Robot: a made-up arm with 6 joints. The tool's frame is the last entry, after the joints.
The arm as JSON. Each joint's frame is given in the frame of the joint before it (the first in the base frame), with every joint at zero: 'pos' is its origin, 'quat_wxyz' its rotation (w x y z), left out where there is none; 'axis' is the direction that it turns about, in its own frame. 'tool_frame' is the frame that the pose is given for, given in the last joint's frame.
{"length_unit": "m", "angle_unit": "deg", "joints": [
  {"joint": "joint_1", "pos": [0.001, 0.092, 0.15], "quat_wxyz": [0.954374, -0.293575, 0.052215, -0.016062], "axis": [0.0, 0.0, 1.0]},
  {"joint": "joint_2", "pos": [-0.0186, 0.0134, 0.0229], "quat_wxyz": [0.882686, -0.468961, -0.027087, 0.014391], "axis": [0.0, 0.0, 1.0]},
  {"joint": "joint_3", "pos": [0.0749, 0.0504, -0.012], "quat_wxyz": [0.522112, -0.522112, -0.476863, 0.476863], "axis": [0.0, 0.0, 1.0]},
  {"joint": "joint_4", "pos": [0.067, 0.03, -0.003], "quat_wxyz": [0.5, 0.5, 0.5, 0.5], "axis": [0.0, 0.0, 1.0]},
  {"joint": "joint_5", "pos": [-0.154, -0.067, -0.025], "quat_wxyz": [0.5, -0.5, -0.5, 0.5], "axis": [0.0, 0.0, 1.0]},
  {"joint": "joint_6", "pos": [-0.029, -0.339, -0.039], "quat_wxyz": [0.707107, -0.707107, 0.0, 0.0], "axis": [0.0, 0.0, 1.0]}
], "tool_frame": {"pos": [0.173, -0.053, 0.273], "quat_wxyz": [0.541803, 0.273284, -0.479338, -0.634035]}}
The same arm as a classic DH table. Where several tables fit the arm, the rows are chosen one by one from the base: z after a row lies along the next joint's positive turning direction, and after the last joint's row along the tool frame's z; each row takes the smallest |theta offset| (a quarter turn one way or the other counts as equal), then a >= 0, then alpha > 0; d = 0 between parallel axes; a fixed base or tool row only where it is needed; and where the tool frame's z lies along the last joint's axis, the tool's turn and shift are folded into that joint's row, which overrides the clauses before.
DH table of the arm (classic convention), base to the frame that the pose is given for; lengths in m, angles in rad. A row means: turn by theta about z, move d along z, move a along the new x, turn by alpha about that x. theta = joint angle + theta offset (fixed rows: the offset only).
base (fixed): theta0 -0.1928; d 0.0193; a -0.0167; alpha -0.6056
joint_1: theta0 0.2332; d 0.1719; a -0.0176; alpha -0.978
joint_2: theta0 1.4389; d 0.0058; a 0.057; alpha -1.5708
joint_3: theta0 1.5708; d -0.073; a 0.03; alpha 1.5708
joint_4: theta0 -1.5708; d 0.042; a 0.067; alpha 1.5708
joint_5: theta0 0; d 0.115; a 0.029; alpha 1.5708
joint_6: theta0 1.2253; d 0.0108; a -0.0087; alpha 1.169
tool (fixed): theta0 0.189; d -0.1964; a 0; alpha 0

